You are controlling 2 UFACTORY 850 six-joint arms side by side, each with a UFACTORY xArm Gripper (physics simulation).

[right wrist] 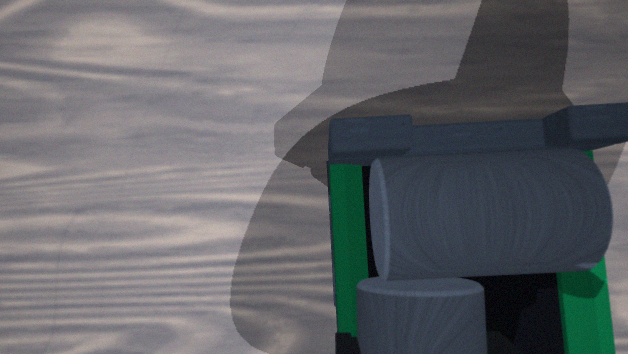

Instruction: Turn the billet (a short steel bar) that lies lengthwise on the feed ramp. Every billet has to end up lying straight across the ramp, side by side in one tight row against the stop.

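A steel billet lies straight across the green feed ramp, alongside the dark blue-grey stop at the top. Its right end covers part of the right rail in this view. A second billet points lengthwise along the ramp at the bottom. Its upper end face shows just below the crosswise billet, and its lower part is cut off by the frame edge. My right gripper has a dark fingertip close against each side of this lengthwise billet and is shut on it. My left gripper does not show.
The ramp's right green rail runs down at the right, beside its black channel. The stop extends past the right rail to the frame edge. A wood-grain table lies left of the ramp, with arm shadows across it.
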